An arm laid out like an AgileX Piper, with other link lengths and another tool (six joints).
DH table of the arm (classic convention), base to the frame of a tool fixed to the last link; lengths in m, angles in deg. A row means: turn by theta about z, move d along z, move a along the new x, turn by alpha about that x. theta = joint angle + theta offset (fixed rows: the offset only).
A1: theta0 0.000; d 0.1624; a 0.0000; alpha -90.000
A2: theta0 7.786; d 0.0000; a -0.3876; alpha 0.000
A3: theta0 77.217; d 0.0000; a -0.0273; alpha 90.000
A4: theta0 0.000; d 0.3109; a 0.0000; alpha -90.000
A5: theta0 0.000; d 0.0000; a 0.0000; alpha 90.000
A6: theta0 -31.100; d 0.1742; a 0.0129; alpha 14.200
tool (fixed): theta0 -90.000; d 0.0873; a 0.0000; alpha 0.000
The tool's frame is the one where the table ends.
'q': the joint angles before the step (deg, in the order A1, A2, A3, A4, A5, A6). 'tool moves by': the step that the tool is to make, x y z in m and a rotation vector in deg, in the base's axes. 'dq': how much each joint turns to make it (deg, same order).
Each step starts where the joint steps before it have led.
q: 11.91, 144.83, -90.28, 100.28, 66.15, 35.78
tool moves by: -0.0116, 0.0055, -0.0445, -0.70, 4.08, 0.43
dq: 0.72, 4.04, 0.00, 0.30, -0.05, 0.10
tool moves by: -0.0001, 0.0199, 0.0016, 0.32, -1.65, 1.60
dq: 1.75, 1.05, -2.75, 0.08, -0.15, -0.01
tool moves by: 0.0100, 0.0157, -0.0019, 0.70, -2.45, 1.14
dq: 1.09, 2.45, -5.05, -0.04, 0.06, 0.07
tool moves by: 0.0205, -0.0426, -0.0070, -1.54, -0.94, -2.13
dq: -4.06, 0.11, -0.17, -2.36, 0.04, -0.54
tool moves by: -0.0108, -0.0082, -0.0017, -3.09, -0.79, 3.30
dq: -0.57, -1.13, -0.01, -5.44, 0.07, 1.06
